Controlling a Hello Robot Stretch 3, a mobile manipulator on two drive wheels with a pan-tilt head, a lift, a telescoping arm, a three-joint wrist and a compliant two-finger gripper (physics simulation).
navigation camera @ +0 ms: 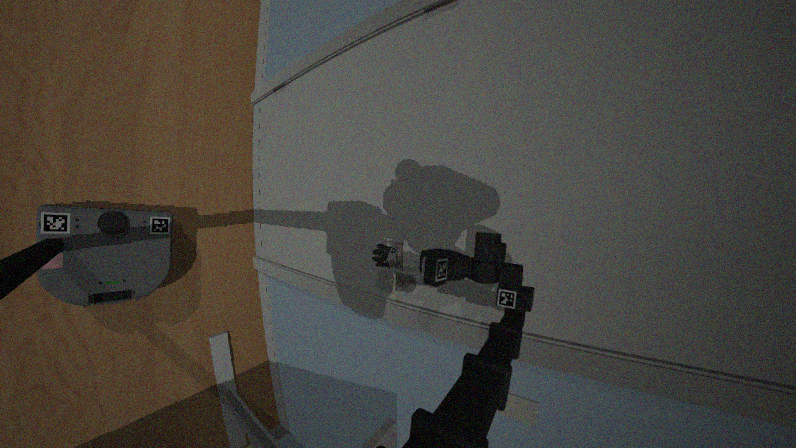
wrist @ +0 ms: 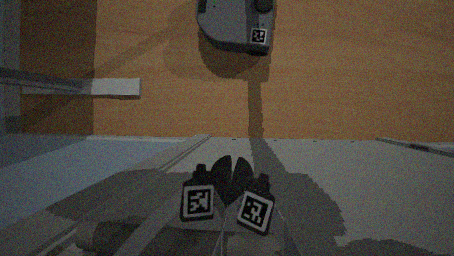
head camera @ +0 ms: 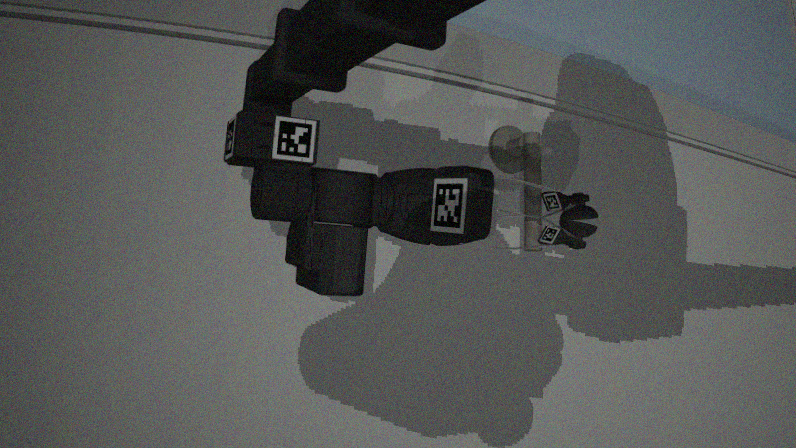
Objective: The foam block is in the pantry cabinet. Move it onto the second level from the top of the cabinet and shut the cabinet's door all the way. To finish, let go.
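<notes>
The pantry cabinet's large grey door fills much of the head and navigation views. Along its long side it lies close to the frame strip, with a thin dark seam and no wide gap. A bar handle with a round mount stands on the door. My gripper is shut, with its fingertips together and nothing between them. It is in front of the door beside the handle, its fingers reaching past the bar in the head view. The foam block and the cabinet's levels do not show.
My base stands on the wooden floor in front of the cabinet. A light strip-like part juts out near the floor beside the cabinet. Blue surfaces border the cabinet. My arm casts wide shadows on the door.
</notes>
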